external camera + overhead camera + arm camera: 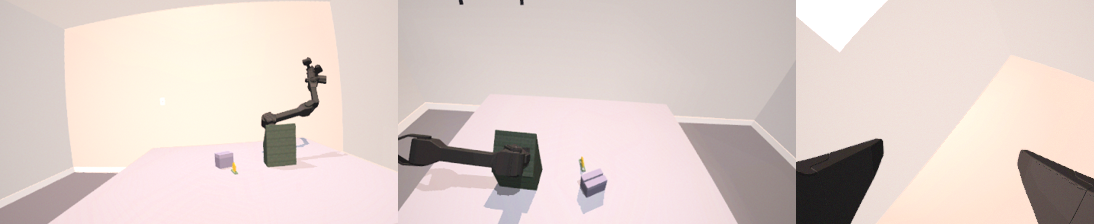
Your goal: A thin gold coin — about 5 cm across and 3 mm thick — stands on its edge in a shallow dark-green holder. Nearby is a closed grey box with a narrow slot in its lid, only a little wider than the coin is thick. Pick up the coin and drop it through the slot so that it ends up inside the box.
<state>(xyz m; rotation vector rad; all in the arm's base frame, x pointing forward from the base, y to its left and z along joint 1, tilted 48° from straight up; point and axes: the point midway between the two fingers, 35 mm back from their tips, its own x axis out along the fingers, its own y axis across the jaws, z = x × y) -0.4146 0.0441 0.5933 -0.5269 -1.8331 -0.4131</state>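
Now: the gold coin 65 cm ahead of my gripper tip, 58 cm below it and 53 cm to the left of it.
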